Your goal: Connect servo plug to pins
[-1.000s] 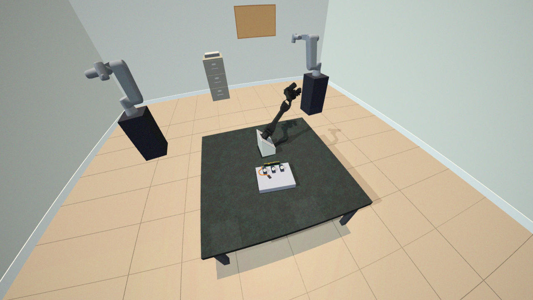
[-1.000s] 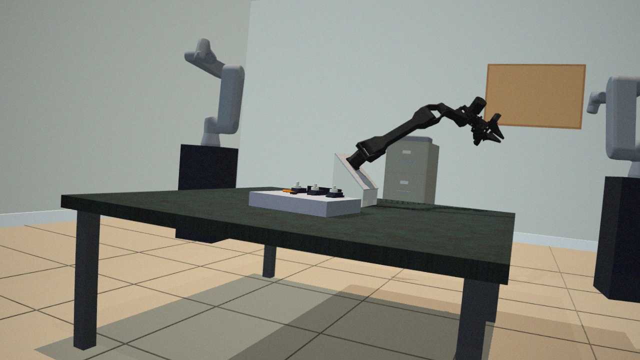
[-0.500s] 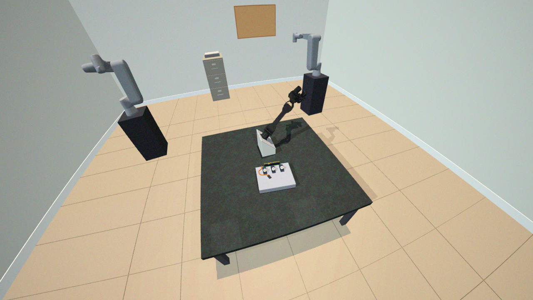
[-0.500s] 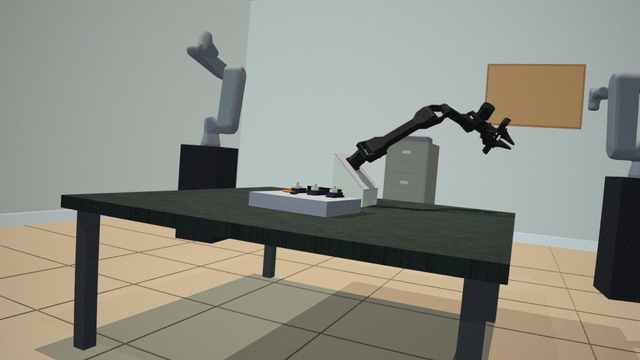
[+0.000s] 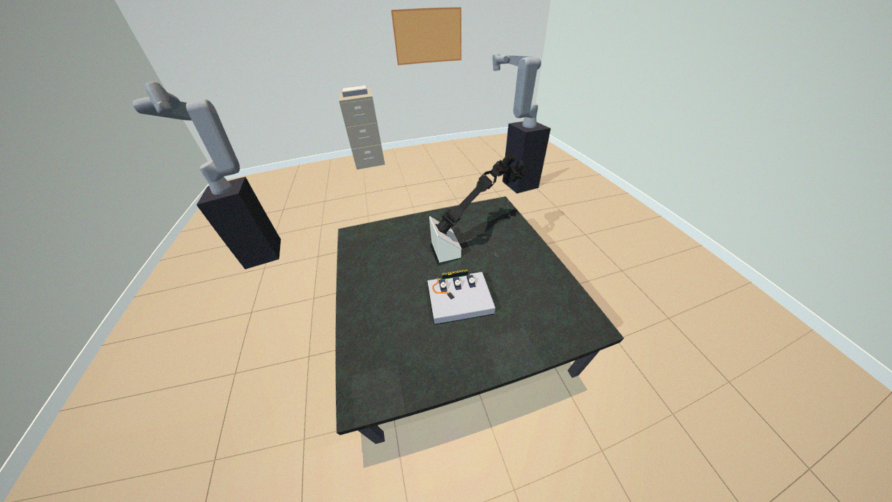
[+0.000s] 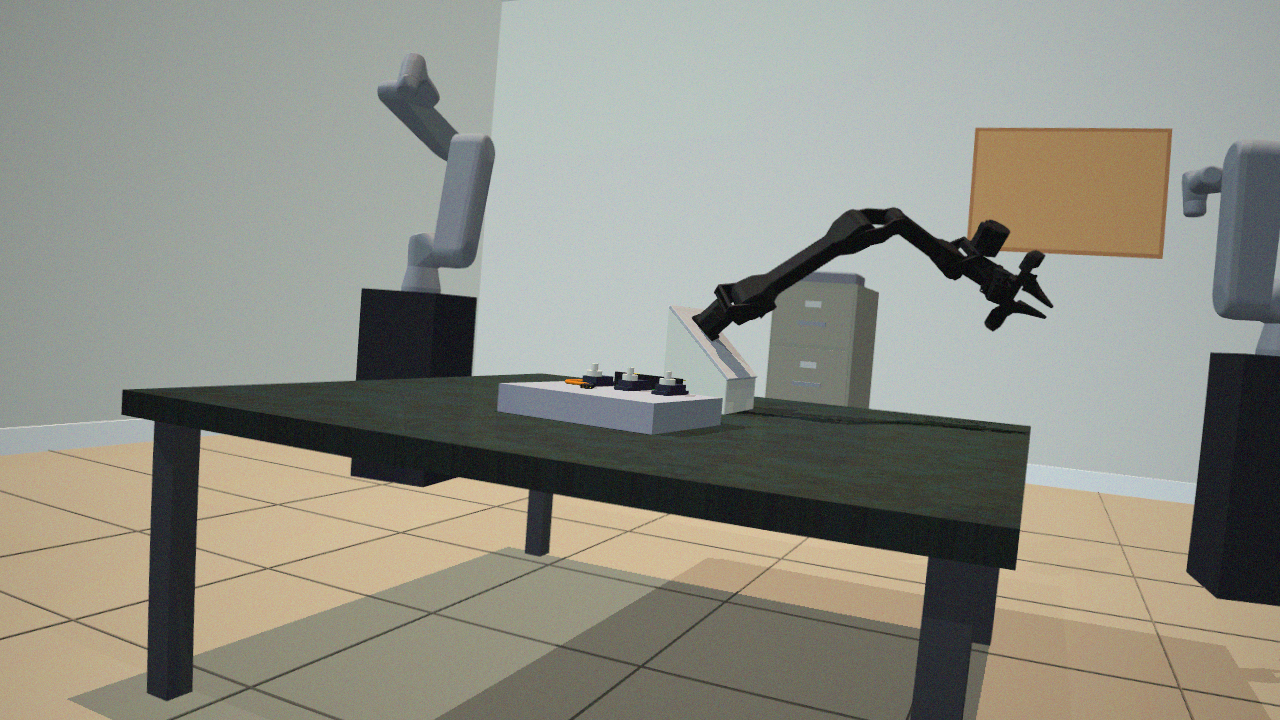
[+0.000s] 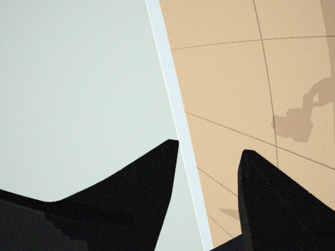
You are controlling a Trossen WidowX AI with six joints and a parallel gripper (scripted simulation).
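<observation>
Right now my gripper tip is 450 mm short of the yellow band, 760 mm to the left of it and 180 mm above it. From my gripper tip the other things lie so: dark dot: 460 mm ahead, 750 mm to the right, 180 mm below; printed holder: 620 mm ahead, 760 mm to the right, 230 mm below.
</observation>
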